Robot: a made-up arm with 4 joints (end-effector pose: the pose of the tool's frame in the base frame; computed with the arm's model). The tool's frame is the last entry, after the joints.
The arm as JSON. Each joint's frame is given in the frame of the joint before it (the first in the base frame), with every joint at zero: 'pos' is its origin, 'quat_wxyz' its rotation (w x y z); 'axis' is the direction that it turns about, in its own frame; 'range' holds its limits. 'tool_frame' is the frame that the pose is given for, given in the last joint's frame.
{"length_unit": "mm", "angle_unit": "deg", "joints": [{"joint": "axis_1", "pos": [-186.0, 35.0, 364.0], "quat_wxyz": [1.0, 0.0, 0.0, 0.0], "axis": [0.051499, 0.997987, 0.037], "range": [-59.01, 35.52]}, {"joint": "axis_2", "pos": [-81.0, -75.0, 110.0], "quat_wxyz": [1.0, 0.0, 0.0, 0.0], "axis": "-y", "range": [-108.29, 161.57]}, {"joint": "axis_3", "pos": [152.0, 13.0, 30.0], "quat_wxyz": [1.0, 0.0, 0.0, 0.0], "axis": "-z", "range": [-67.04, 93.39]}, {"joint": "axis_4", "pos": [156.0, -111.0, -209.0], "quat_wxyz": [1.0, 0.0, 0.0, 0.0], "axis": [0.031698, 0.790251, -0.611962], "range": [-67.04, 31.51]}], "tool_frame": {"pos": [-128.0, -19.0, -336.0], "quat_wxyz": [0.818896, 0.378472, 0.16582, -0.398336]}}
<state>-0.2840 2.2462 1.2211 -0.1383</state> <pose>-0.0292 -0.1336 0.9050 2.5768 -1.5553 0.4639</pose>
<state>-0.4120 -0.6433 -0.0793 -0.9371</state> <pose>0.0312 -0.1496 -0.1640 0.8640 0.1490 -0.0395</pose>
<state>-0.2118 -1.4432 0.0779 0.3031</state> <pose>-0.7055 -0.1157 0.2076 -0.0584 1.4570 -1.6003</pose>
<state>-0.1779 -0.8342 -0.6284 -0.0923</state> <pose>-0.3866 -0.1091 -0.1242 0.5988 1.1581 -0.4110</pose>
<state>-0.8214 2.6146 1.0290 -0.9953</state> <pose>-0.6810 -0.3364 0.8070 -0.9121 1.9542 -1.0671</pose>
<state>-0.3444 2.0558 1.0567 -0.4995</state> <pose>-0.0200 -0.2504 0.9117 2.0792 -2.0373 0.4163</pose>
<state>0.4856 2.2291 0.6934 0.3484</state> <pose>0.2464 -0.0611 0.6261 2.1207 -0.8035 -0.4486</pose>
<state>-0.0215 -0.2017 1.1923 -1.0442</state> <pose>-0.2003 -0.3839 -0.0396 0.5708 -0.4802 -1.0528</pose>
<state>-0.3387 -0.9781 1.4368 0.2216</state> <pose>-0.5566 -0.0113 0.0252 0.2980 0.0107 -2.5866</pose>
